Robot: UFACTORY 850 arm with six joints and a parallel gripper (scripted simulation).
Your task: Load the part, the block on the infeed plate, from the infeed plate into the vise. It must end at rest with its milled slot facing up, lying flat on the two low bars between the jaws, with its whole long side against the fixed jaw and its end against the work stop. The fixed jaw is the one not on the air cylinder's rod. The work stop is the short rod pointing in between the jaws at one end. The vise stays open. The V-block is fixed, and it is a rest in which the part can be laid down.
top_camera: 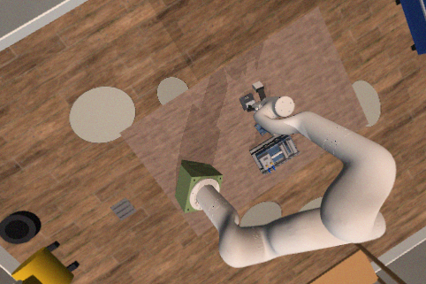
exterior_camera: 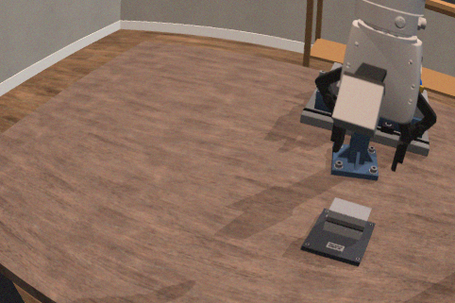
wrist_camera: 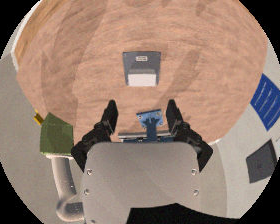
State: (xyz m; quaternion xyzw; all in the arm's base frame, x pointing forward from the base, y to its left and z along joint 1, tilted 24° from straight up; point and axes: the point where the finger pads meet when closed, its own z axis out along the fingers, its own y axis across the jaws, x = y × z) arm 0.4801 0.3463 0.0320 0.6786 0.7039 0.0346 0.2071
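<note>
My hand is 1 cm to the right of the part and 11 cm above it. From my hand the other things lie so: air cylinder: 6 cm behind, 38 cm to the right, 6 cm below.
</note>
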